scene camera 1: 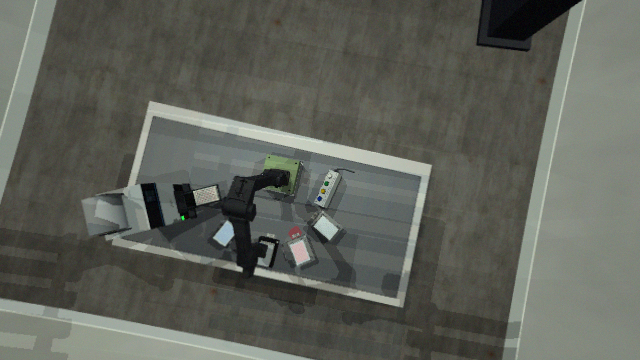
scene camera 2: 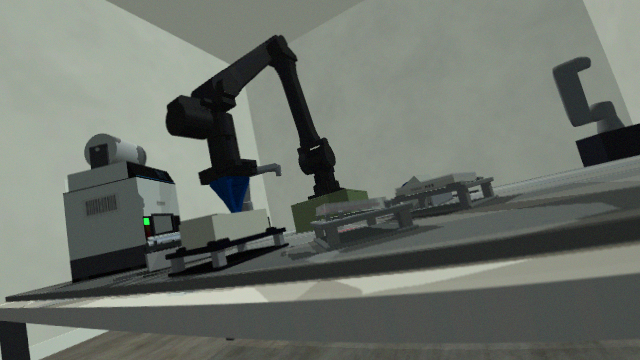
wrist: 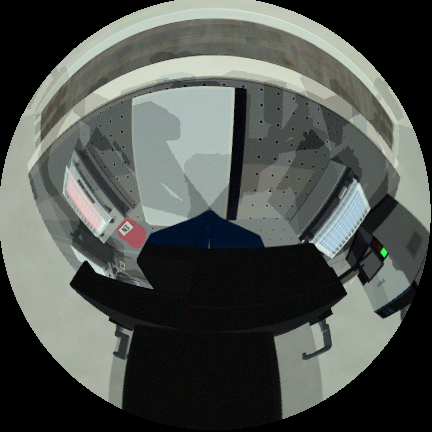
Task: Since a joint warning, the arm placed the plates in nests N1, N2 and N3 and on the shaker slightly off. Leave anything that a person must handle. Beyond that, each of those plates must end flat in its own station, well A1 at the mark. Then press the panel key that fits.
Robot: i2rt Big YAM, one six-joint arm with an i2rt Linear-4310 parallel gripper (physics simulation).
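My gripper (scene camera 2: pixel 236 211) (wrist: pixel 209 216) is shut, its blue fingertips together at the top of a tall white plate (scene camera 2: pixel 240 225) (wrist: pixel 185 150). Whether they touch it is unclear. This plate stands on a black nest (scene camera 2: pixel 250 239) (wrist: pixel 237 155), whose black edge shows along one side in the wrist view. A pink plate (scene camera 1: pixel 300 251) (wrist: pixel 86 197) lies on a grey nest beside a red tag (scene camera 1: pixel 295 232) (wrist: pixel 132 233) labelled N3. A pale plate (scene camera 1: pixel 327 227) sits on another grey nest. A light-blue plate (scene camera 1: pixel 224 233) (wrist: pixel 344 220) lies on the machine side. Well A1 marks are too small to read.
A plate with brownish wells (scene camera 1: pixel 206 195) lies before the large white machine (scene camera 1: pixel 135 210) (scene camera 2: pixel 107 220), which shows a green light. The key panel (scene camera 1: pixel 327 189) has white, green, yellow and blue keys. The green arm base (scene camera 1: pixel 274 162) (scene camera 2: pixel 305 216) stands at the back.
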